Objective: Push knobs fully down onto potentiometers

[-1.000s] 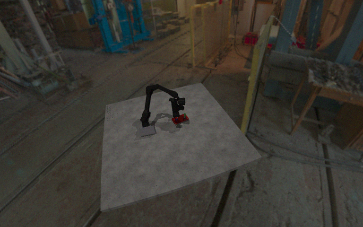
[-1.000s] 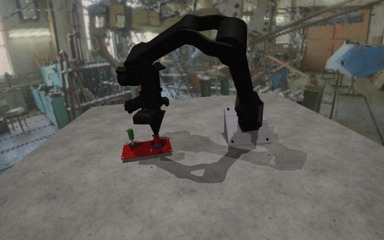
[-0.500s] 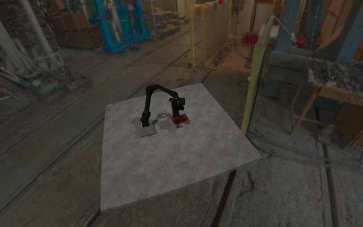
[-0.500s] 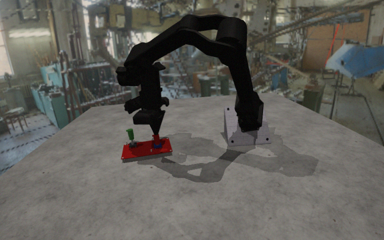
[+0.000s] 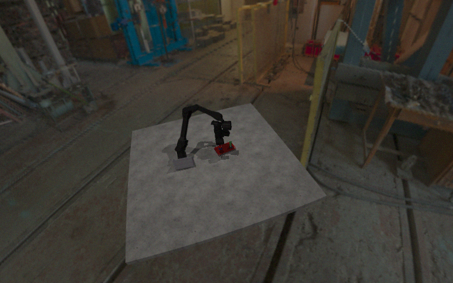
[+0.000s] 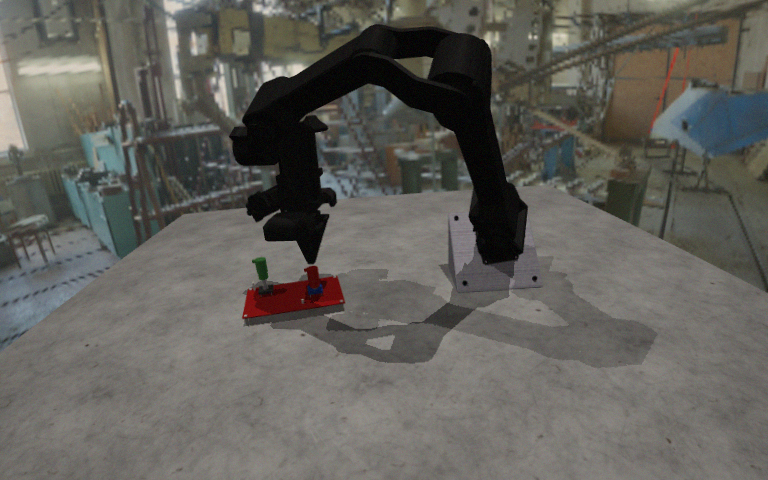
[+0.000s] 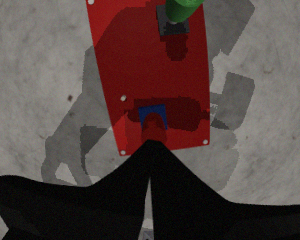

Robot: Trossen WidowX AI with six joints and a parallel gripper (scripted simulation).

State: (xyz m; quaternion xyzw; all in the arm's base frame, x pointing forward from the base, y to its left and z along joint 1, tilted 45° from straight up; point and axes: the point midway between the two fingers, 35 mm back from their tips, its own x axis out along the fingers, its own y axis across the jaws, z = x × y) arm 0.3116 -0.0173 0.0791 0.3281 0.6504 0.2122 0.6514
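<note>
Now: the potentiometer with red knob 3 cm below my gripper tip. Round my gripper tip: potentiometer with green knob 9 cm ahead, 2 cm below, 1 cm to the right.
</note>
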